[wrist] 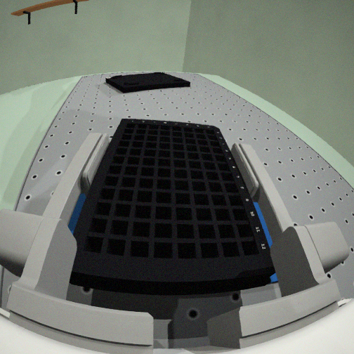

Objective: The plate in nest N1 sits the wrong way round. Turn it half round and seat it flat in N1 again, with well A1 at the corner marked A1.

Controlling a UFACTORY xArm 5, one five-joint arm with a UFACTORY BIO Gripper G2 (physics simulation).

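The black plate with square wells fills the middle of the wrist view. Numbers run down its right edge, with 12 at the near right, and small marks line its far edge. My gripper is shut on the plate, one finger along each long side. The blue nest shows beneath the plate as strips at the left and right and a bit at the near right corner. The plate hides most of the nest, including any A1 corner mark. I cannot tell whether the plate touches the nest or hangs just above it.
A flat black item lies farther back on the grey perforated board. A pale green surface borders the board. A brown shelf is on the wall at the upper left.
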